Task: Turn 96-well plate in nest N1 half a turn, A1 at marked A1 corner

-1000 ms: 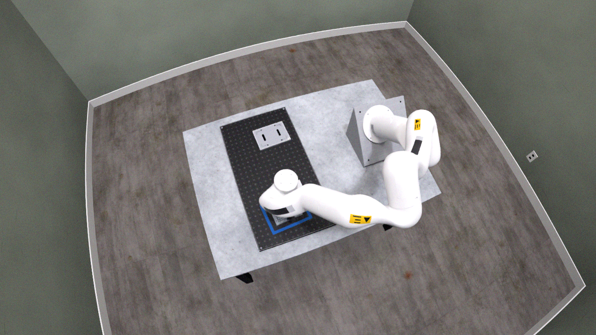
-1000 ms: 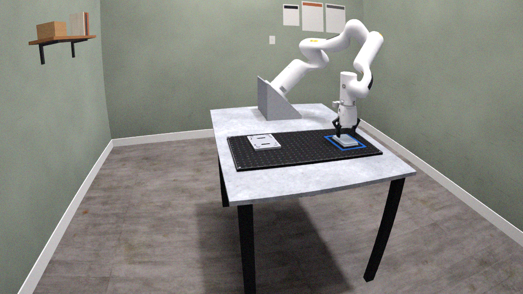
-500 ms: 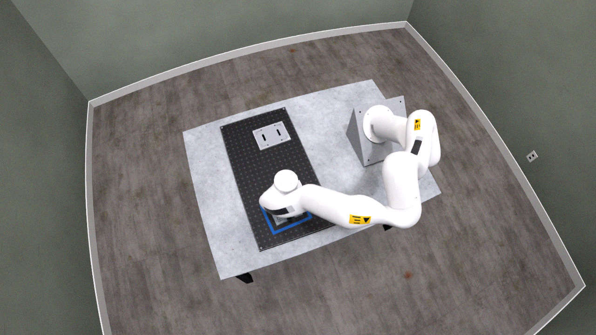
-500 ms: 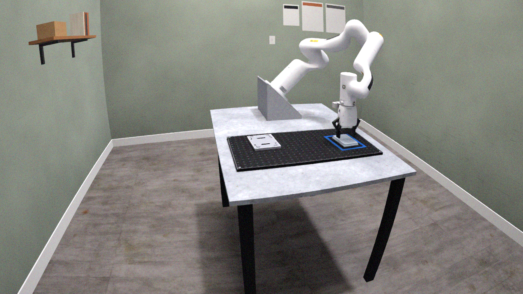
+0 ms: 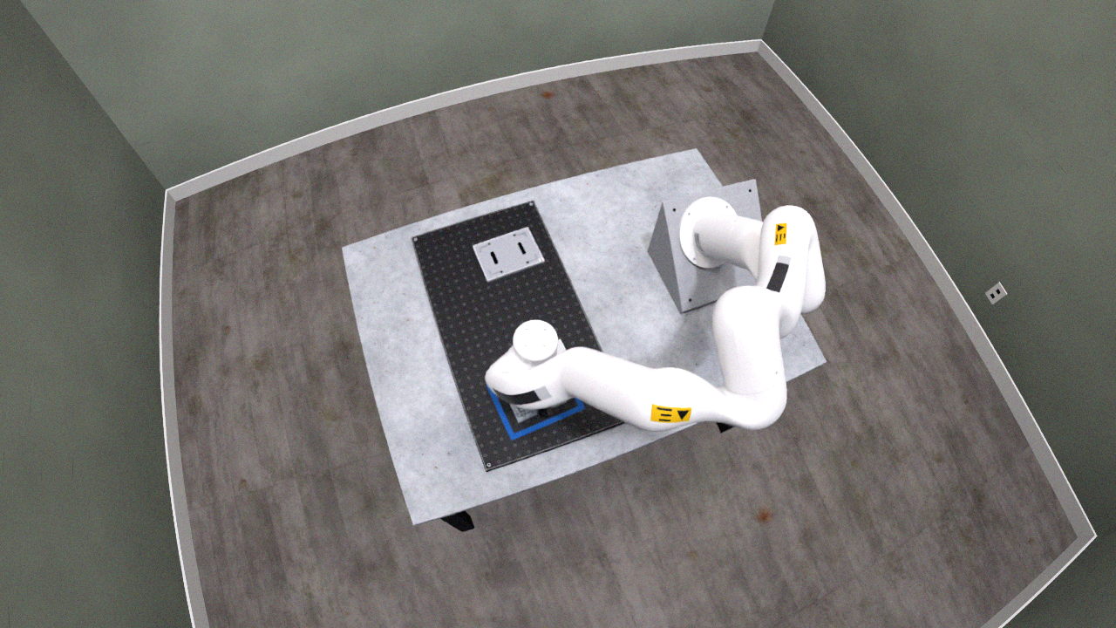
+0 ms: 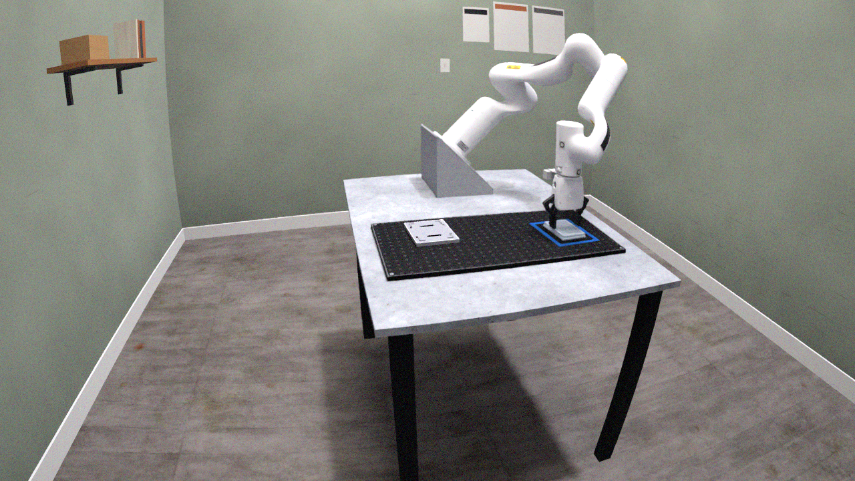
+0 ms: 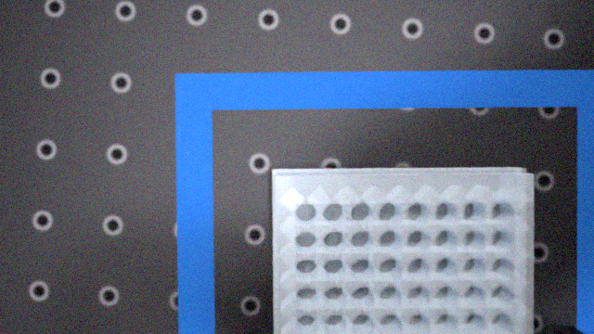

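Right now my hand is 2 cm above the 96-well plate. The rest, counted from my hand: slotted fixture plate: 5 cm behind, 41 cm to the right, 2 cm below.
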